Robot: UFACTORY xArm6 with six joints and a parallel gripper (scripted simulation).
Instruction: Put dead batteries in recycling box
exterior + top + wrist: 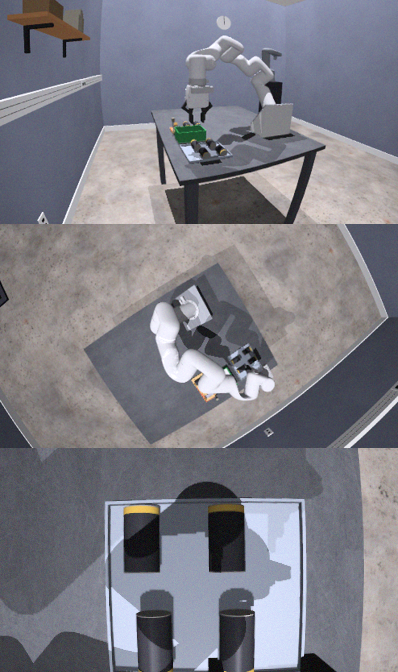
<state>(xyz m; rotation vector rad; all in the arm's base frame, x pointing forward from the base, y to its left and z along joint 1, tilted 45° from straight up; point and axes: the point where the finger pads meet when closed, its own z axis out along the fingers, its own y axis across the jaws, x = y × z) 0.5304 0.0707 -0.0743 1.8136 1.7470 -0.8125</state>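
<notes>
Right now my hand is 30 mm past the grey tray, 40 mm to the right of it and 150 mm above it. Also, from my hand: green recycling box (10 mm behind, 150 mm to the right, 140 mm below).
</notes>
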